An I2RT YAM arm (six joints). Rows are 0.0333 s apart.
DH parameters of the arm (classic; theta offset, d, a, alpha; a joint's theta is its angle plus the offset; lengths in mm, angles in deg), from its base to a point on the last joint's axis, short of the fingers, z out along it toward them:
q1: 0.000 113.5 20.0 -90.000
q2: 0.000 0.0 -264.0 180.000
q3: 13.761 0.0 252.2 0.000
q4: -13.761 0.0 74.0 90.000
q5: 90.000 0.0 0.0 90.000
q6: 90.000 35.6 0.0 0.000
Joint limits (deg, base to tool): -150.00..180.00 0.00..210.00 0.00..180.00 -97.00..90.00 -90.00..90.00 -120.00..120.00
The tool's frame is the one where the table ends.
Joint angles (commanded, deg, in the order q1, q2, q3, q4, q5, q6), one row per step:
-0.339, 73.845, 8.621, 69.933, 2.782, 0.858
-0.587, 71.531, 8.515, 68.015, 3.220, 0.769
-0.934, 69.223, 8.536, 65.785, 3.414, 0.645
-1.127, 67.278, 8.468, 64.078, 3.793, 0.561
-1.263, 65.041, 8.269, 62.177, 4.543, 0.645
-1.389, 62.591, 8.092, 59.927, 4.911, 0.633
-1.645, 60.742, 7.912, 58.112, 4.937, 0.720
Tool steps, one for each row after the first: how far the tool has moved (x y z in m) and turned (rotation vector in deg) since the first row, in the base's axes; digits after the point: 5 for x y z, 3 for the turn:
-0.00277, -0.00116, 0.00358, -0.054, -0.285, -0.692
-0.00522, -0.00252, 0.00704, -0.162, -0.376, -1.243
-0.00766, -0.00340, 0.00978, -0.214, -0.539, -1.821
-0.01094, -0.00428, 0.01233, -0.066, -0.682, -2.697
-0.01444, -0.00487, 0.01484, -0.046, -0.703, -3.191
-0.01723, -0.00570, 0.01615, 0.041, -0.564, -3.465

